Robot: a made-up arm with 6 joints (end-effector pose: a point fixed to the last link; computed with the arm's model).
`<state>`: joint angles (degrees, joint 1 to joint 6).
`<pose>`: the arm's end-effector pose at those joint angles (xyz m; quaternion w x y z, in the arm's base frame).
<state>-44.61 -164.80 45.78 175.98 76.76 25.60</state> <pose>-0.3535 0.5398 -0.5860 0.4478 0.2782 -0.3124 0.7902</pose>
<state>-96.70 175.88 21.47 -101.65 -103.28 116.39</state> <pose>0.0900 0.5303 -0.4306 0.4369 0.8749 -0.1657 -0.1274</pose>
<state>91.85 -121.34 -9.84 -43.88 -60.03 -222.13</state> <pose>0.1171 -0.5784 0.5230 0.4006 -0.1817 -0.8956 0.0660</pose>
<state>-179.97 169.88 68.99 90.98 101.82 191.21</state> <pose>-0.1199 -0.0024 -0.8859 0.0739 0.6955 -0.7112 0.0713</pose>
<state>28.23 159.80 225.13 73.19 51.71 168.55</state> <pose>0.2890 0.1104 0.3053 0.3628 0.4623 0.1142 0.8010</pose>
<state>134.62 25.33 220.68 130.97 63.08 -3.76</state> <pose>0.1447 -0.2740 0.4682 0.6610 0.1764 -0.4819 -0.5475</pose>
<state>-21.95 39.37 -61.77 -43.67 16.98 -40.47</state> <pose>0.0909 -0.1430 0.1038 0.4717 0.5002 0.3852 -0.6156</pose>
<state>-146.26 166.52 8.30 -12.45 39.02 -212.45</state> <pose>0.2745 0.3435 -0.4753 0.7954 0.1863 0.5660 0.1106</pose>
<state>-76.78 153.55 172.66 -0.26 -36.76 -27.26</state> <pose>0.0462 -0.7930 -0.0605 0.7305 0.2768 -0.0288 -0.6236</pose>
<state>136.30 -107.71 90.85 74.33 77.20 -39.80</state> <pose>0.7594 -0.6747 -0.2375 0.1215 0.4545 -0.6987 -0.5390</pose>
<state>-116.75 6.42 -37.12 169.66 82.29 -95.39</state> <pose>-0.1023 -0.5010 0.3899 0.7329 0.4142 0.5397 -0.0097</pose>
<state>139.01 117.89 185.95 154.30 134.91 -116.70</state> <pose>-0.5600 0.3238 0.5369 0.2034 0.4838 0.3152 -0.7907</pose>
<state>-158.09 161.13 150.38 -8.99 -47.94 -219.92</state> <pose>-0.7316 -0.1490 -0.4035 0.5289 -0.0097 0.8043 -0.2709</pose>
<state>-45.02 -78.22 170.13 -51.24 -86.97 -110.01</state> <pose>-0.6522 0.5319 -0.1514 0.6963 -0.2798 -0.3545 0.5578</pose>
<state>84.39 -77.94 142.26 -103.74 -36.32 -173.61</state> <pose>-0.1349 -1.0421 0.0763 0.0775 0.4267 -0.3992 -0.8078</pose>
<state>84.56 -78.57 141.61 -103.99 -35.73 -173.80</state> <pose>-0.1325 -1.0436 0.0705 0.0788 0.4320 -0.4007 -0.8041</pose>
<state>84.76 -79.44 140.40 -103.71 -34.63 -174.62</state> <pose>-0.1285 -1.0473 0.0658 0.0851 0.4393 -0.4067 -0.7965</pose>
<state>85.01 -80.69 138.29 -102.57 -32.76 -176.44</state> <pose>-0.1219 -1.0545 0.0626 0.0989 0.4494 -0.4191 -0.7827</pose>
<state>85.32 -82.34 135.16 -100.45 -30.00 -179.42</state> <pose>-0.1120 -1.0649 0.0619 0.1210 0.4632 -0.4377 -0.7610</pose>
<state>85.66 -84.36 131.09 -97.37 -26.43 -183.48</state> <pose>-0.0993 -1.0772 0.0633 0.1497 0.4808 -0.4596 -0.7316</pose>
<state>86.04 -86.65 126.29 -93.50 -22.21 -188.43</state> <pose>-0.0838 -1.0899 0.0668 0.1825 0.5021 -0.4807 -0.6953</pose>
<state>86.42 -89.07 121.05 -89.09 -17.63 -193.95</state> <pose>-0.0667 -1.1011 0.0719 0.2159 0.5258 -0.4977 -0.6552</pose>
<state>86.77 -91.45 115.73 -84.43 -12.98 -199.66</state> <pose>-0.0494 -1.1097 0.0782 0.2469 0.5502 -0.5082 -0.6149</pose>
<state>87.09 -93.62 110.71 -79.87 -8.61 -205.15</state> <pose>-0.0327 -1.1153 0.0852 0.2731 0.5733 -0.5121 -0.5783</pose>
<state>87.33 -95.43 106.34 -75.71 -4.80 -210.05</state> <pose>-0.0184 -1.1183 0.0923 0.2935 0.5930 -0.5113 -0.5485</pose>
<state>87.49 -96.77 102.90 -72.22 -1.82 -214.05</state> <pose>-0.0074 -1.1195 0.0990 0.3080 0.6077 -0.5081 -0.5269</pose>
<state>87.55 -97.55 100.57 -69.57 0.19 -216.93</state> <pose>-0.0003 -1.1199 0.1056 0.3178 0.6166 -0.5051 -0.5134</pose>
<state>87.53 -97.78 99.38 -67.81 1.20 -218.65</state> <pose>0.0032 -1.1202 0.1119 0.3239 0.6199 -0.5036 -0.5072</pose>
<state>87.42 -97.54 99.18 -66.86 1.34 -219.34</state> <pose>0.0032 -1.1207 0.1178 0.3273 0.6182 -0.5041 -0.5066</pose>
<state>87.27 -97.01 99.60 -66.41 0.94 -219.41</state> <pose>0.0012 -1.1214 0.1234 0.3290 0.6136 -0.5059 -0.5092</pose>
